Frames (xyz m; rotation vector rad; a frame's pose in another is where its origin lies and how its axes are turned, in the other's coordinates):
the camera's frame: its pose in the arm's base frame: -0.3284 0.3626 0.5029 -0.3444 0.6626 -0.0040
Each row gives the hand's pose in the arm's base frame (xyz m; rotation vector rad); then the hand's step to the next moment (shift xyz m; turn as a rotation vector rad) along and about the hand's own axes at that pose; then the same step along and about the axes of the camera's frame.
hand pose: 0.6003 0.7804 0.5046 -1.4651 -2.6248 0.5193
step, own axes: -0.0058 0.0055 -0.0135 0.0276 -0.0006 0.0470
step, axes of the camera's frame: 0.0016 -0.0036 0.0152 0.0055 0.0279 -0.0465
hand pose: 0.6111 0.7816 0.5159 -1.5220 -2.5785 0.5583
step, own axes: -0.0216 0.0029 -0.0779 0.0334 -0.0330 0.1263
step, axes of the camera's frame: -0.0180 -0.0238 0.0752 0.0066 0.0248 -0.1323
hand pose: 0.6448 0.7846 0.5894 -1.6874 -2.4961 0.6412
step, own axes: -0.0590 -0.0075 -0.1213 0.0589 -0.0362 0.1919
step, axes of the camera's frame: -0.0325 -0.0618 0.1156 0.0198 0.0498 -0.1968
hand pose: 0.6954 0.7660 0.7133 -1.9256 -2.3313 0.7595
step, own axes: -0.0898 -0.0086 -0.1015 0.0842 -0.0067 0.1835
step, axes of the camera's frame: -0.0294 -0.0882 0.0990 0.0418 0.0790 -0.1812
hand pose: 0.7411 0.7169 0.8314 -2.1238 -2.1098 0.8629
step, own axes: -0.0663 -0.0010 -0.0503 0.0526 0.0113 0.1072
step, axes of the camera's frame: -0.0166 -0.0647 0.0497 0.0394 0.0488 -0.1023
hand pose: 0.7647 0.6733 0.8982 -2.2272 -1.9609 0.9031
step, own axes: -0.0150 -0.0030 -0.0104 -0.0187 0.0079 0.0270
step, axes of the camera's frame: -0.0072 -0.0142 0.0094 0.0098 -0.0201 -0.0254
